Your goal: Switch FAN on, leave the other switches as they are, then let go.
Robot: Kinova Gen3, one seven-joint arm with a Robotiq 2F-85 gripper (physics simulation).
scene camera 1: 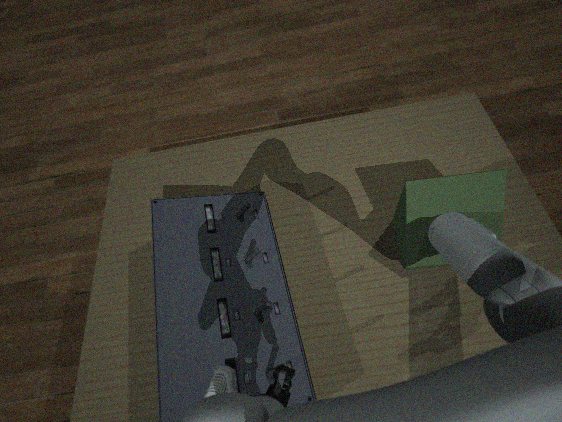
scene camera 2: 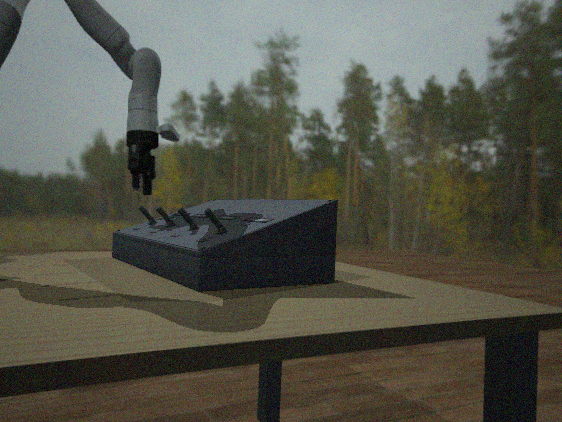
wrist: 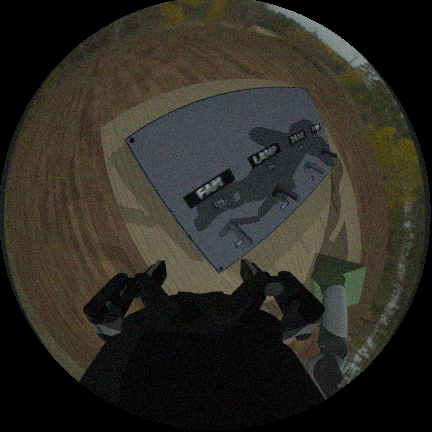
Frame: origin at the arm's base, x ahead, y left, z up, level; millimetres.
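Seen in the pictures: gripper, fingertip midpoint: (scene camera 2: pixel 142 192) (wrist: pixel 202 268); arm's base, link origin: (scene camera 1: pixel 449 231) (wrist: pixel 333 292).
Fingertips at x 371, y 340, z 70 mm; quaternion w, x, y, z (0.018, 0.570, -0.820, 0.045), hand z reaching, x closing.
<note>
Offsets run from my fingertips to a thing's top centre. Level surfaces: height alone.
The dark blue-grey sloped switch box (scene camera 1: pixel 182 280) (scene camera 2: pixel 280 260) (wrist: pixel 170 145) stands on the table. In the wrist view the FAN label @(dx +88, dy -50, dz -45 mm) (wrist: pixel 209 188) is readable, and the FAN lever @(dx +7, dy -68, dz -31 mm) (wrist: pixel 241 233) below it leans toward the low edge, away from its label. The FAN lever (scene camera 2: pixel 147 215) is the far left one in scene camera 2, leaning like the others. The LAMP lever @(dx +34, dy -185, dz -31 mm) (wrist: pixel 285 194) and DRIVE lever @(dx +61, dy -302, dz -31 mm) (wrist: pixel 314 167) also show. My gripper (scene camera 2: pixel 141 191) (wrist: pixel 202 268) is open and empty, above the box's FAN end, apart from the levers. In scene camera 1 the arm partly hides that end.
A green block (scene camera 1: pixel 455 197) (wrist: pixel 356 284) stands on the wooden table @(dz -156 mm) (scene camera 1: pixel 325 135) (scene camera 2: pixel 125 332), to the right of the switch box in scene camera 1. A grey arm link (scene camera 1: pixel 462 245) passes in front of it. Arm shadows cross the panel and the table.
</note>
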